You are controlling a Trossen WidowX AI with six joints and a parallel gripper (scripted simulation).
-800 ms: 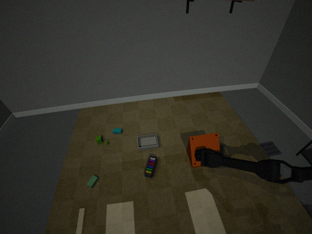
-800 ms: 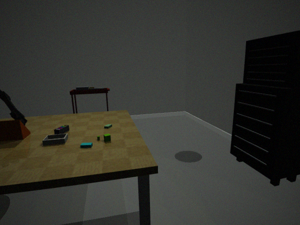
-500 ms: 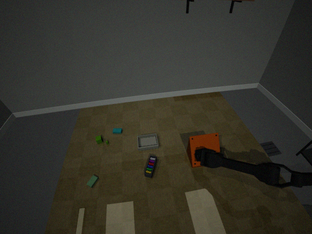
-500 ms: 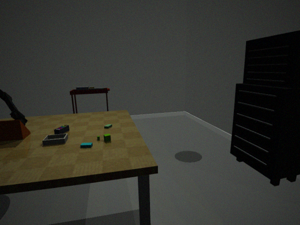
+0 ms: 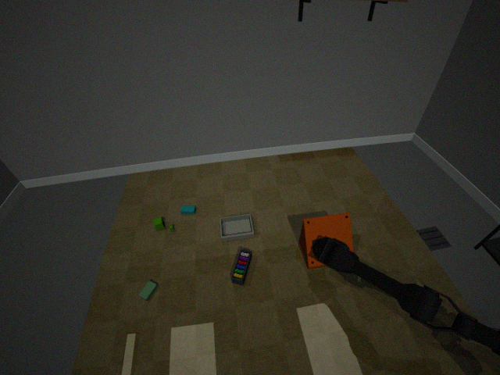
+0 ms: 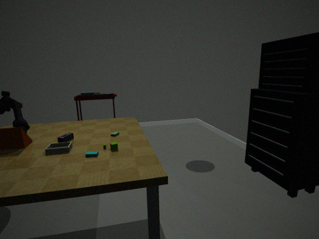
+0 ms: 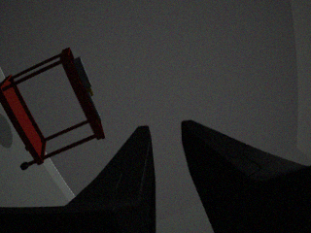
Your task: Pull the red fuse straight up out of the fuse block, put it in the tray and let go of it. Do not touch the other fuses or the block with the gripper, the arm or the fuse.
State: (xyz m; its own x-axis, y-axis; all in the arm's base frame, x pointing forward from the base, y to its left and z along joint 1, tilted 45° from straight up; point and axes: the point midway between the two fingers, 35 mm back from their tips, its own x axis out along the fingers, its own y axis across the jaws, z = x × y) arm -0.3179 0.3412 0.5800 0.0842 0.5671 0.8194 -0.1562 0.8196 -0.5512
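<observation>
Right now my gripper tip is 60 cm short of the red fuse, 70 cm to the left of it and 23 cm above it. Also, from my gripper tip: tray 59 cm ahead, 87 cm to the right, 25 cm below.
</observation>
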